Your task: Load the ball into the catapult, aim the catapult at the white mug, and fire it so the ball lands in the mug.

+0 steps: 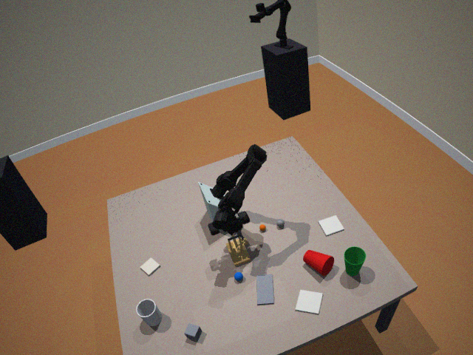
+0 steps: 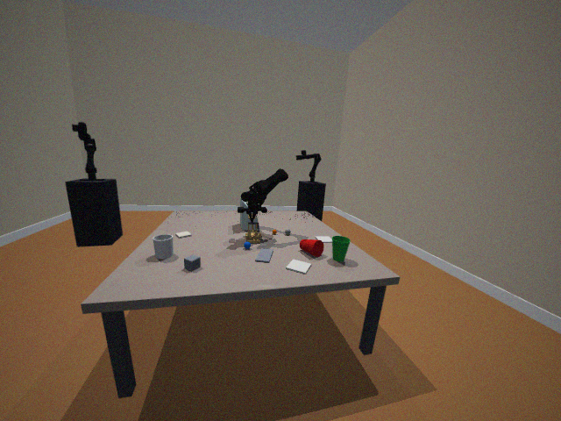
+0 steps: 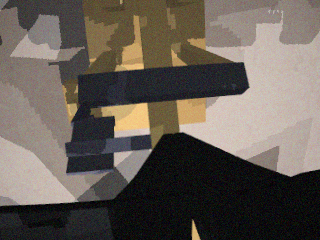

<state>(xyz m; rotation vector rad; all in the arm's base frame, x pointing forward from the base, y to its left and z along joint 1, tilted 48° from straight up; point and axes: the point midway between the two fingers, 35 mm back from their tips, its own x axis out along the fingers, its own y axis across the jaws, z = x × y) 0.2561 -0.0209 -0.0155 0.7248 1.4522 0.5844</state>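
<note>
Now: gripper tip 3 cm above the wooden catapult, 2 cm to the right of it and 1 cm short of it. Also, from my gripper tip: blue ball: 18 cm ahead, 8 cm below, 6 cm to the right; orange ball: 17 cm to the left, 8 cm below, 3 cm behind; grey ball: 26 cm to the left, 8 cm below, 1 cm behind.
</note>
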